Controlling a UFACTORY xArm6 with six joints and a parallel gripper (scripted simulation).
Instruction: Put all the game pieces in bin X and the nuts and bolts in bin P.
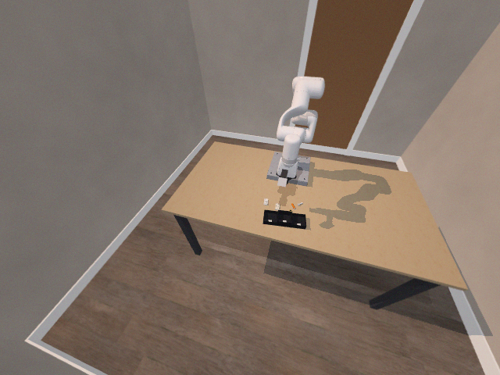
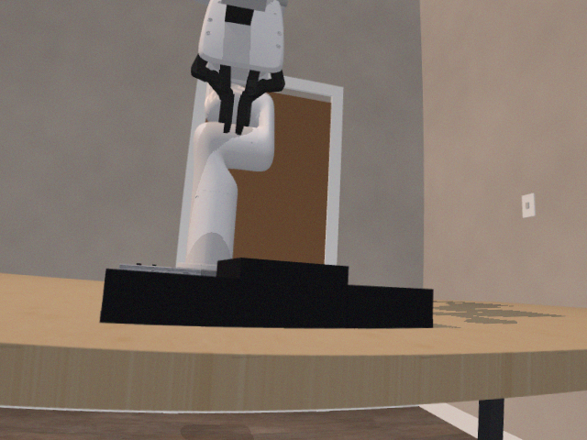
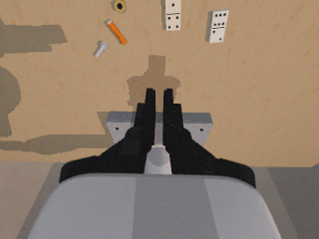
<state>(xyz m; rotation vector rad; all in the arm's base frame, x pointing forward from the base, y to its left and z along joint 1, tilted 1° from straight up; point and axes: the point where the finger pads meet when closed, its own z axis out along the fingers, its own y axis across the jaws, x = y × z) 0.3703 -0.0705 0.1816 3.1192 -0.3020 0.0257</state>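
Right now my hand is 12 cm short of the black bin, 2 cm to the right of it and 20 cm above it. The rest, counted from my hand: orange battery 1 cm ahead, 8 cm to the left, 21 cm below; then white domino 2 cm behind, 10 cm to the right, 21 cm below; then yellow nut 4 cm ahead, 6 cm to the left, 22 cm below.
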